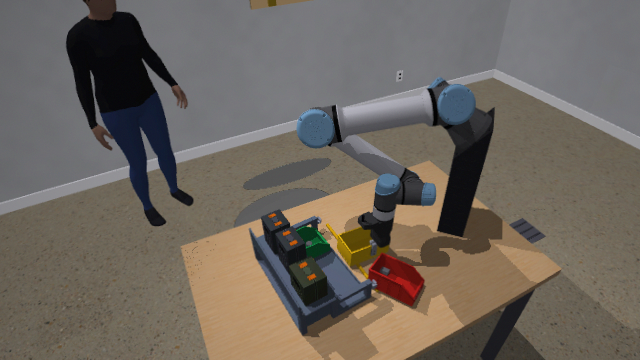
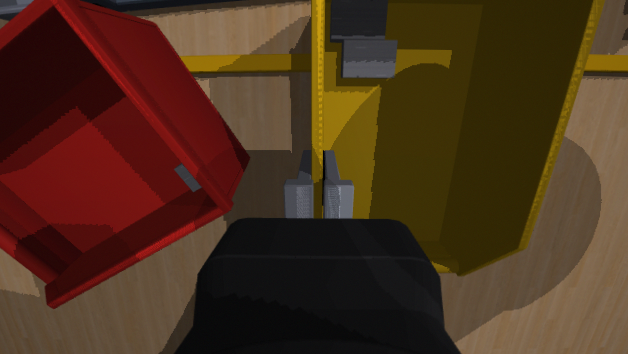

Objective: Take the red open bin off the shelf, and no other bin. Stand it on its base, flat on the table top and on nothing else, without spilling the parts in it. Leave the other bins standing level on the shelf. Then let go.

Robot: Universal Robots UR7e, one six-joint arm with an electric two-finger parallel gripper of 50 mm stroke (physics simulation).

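Frame: origin at the arm's base, x down, y right, z back, level; centimetres.
Where they show: gripper, fingertip midpoint: (image 1: 372,253) (image 2: 318,167); arm's base, origin of the base link: (image 1: 474,132).
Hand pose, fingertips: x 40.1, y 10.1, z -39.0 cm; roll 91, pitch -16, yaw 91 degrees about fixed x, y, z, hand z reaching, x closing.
Each offset is from my fingertips to the top centre of the thing. "spot": to the spot under its first point. Level surfaces: height alone.
The red open bin @[dx -6.0, dy -14.0, dz -3.5 cm] (image 1: 406,289) (image 2: 55,170) is off the shelf, at its near right corner and over the table @[dx +2.9 cm] (image 1: 225,300). Its opening faces up. A grey part @[dx +0.8, dy -7.7, dz -1.7 cm] (image 1: 385,271) (image 2: 188,178) shows in it. Whether its base lies fully flat is unclear. The yellow bin @[dx -6.0, dy +5.0, dz +0.2 cm] (image 1: 350,256) (image 2: 500,125) is also off the shelf, beside the red one, with grey parts @[spot: dx +0.0, dy +4.4, dz -5.3 cm] (image 2: 369,59) inside. My gripper (image 1: 375,248) (image 2: 318,167) is shut on the yellow bin's side wall, one finger on each side. The green bin @[dx -5.2, dy +20.3, dz -16.3 cm] (image 1: 316,241) is on the blue-grey shelf @[spot: dx +2.2, dy +2.2, dz -12.1 cm] (image 1: 345,272).
Two black boxes @[dx -19.5, dy +22.8, dz -25.5 cm] (image 1: 276,230) @[dx -20.5, dy +11.9, dz -27.6 cm] (image 1: 291,246) and a dark green box @[dx -17.0, dy +0.3, dz -30.5 cm] (image 1: 308,281) stand on the shelf. A yellow bar @[dx +1.9, dy +6.8, dz -4.8 cm] (image 1: 332,231) (image 2: 245,62) runs along the shelf's front, passing beneath the yellow bin and towards the red one. A person (image 1: 117,65) stands beyond the table.
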